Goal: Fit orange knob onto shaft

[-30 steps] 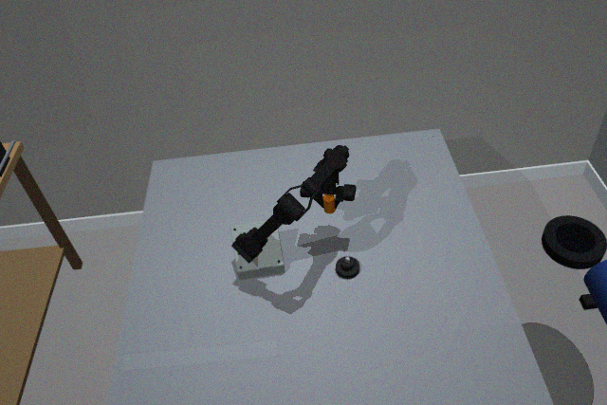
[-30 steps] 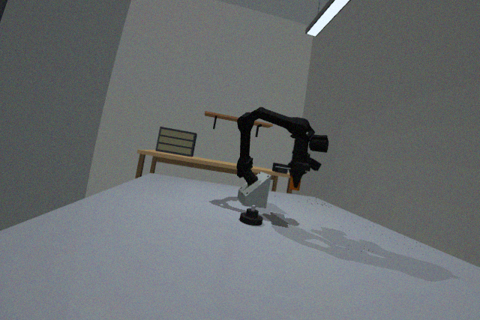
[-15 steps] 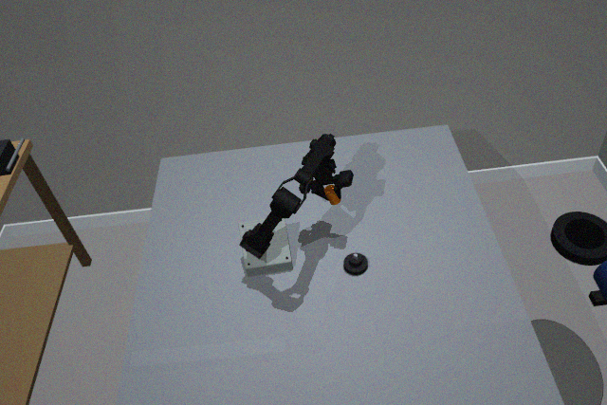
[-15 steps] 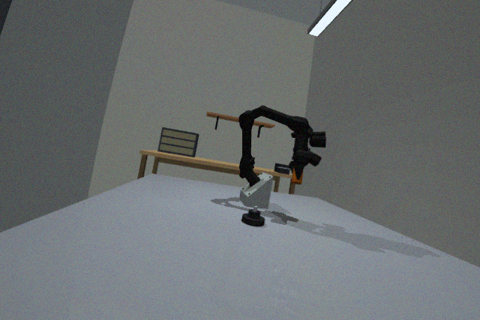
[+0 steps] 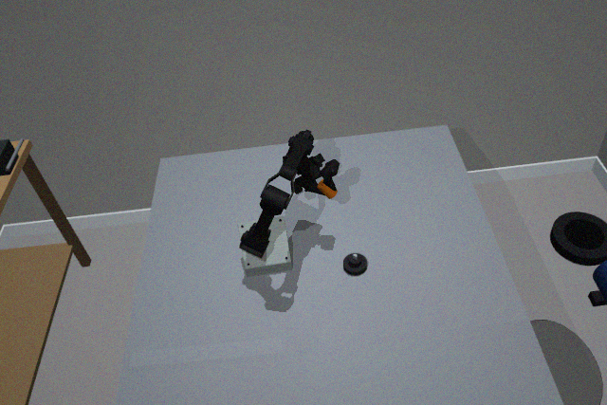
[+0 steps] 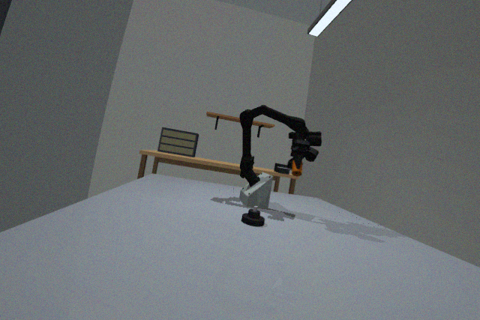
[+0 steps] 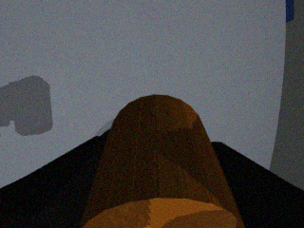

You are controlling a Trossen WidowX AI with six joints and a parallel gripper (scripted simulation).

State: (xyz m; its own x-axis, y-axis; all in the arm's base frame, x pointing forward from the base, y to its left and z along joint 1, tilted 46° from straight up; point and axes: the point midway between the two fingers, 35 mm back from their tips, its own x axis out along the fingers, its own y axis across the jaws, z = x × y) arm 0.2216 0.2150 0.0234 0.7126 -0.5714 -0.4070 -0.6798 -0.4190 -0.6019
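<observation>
The orange knob lies 2 cm behind my gripper tip and 3 cm above it. From my gripper tip the other things lie so: round black pedestal 7 cm ahead, 16 cm to the right, 18 cm below.
</observation>
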